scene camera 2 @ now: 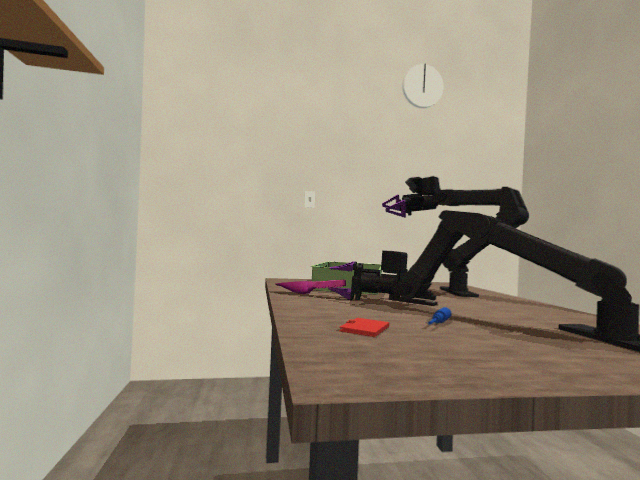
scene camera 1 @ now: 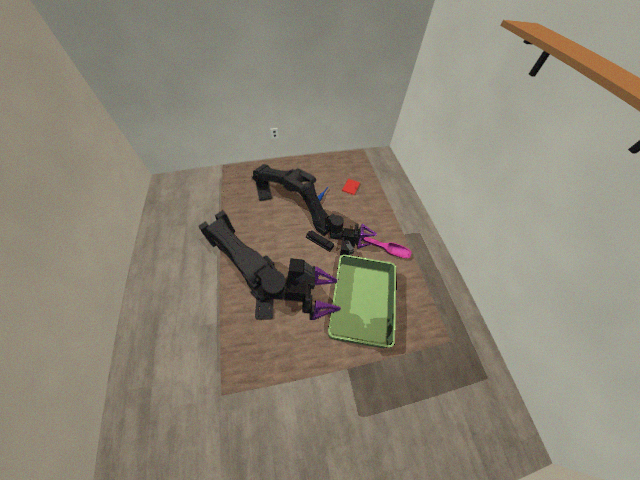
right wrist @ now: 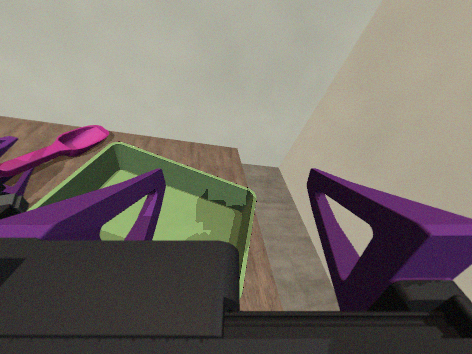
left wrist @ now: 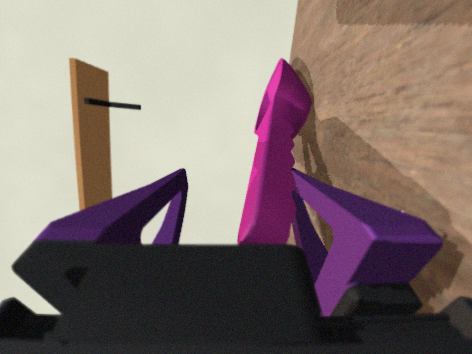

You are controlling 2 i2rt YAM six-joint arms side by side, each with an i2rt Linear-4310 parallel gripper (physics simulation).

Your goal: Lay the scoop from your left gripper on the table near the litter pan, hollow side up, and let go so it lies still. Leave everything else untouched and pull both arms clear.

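Places are measured from the left arm's base along level axes (x up, y back, z right), in metres.
Pixels of known places: left gripper, between the fingertips: (scene camera 2: 329, 278) (scene camera 1: 375, 238) (right wrist: 24, 151) (left wrist: 236, 176); right gripper, between the fingertips: (scene camera 2: 383, 207) (scene camera 1: 338, 294) (right wrist: 236, 176); left arm's base, origin of its link: (scene camera 2: 616, 341) (scene camera 1: 263, 187); right arm's base, origin of its link: (scene camera 2: 457, 292).
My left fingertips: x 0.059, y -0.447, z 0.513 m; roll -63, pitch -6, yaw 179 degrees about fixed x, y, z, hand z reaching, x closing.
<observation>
Ahead of a thing's pixels: the offset from my left fingertips to its top centre. "pt": to the spot under its first point. Level surfaces: height alone.
The pink scoop @[dy -0.050, dx -0.002, dz +0.040 m] (scene camera 1: 398, 250) (scene camera 2: 305, 287) (left wrist: 272, 165) (right wrist: 82, 140) lies with its hollow side up, on or very close to the table @[dx -0.059 m] (scene camera 1: 279, 356) (scene camera 2: 439, 372), its bowl tip near the table's edge. The green litter pan @[dy +0.157, dx +0.024, dz +0.250 m] (scene camera 1: 361, 342) (scene camera 2: 323, 273) (right wrist: 135, 162) stands beside it. My left gripper (scene camera 1: 371, 238) (scene camera 2: 333, 279) (left wrist: 236, 176) is open around the handle; in the left wrist view the handle is close to or touching the finger at the picture's right. My right gripper (scene camera 1: 338, 294) (scene camera 2: 385, 205) (right wrist: 236, 176) is open and empty, high above the table beside the pan.
A black bar-shaped object @[dy +0.242, dx -0.019, dz -0.084 m] (scene camera 1: 320, 240) lies near the left wrist. A red square @[pt dy -0.034, dx -0.050, dz -0.383 m] (scene camera 1: 351, 186) (scene camera 2: 364, 326) and a blue bottle-like tool @[dy +0.152, dx -0.032, dz -0.356 m] (scene camera 1: 323, 194) (scene camera 2: 440, 315) lie nearer the left arm's side. An orange shelf (scene camera 1: 578, 56) (scene camera 2: 56, 38) (left wrist: 92, 145) is on the wall.
</observation>
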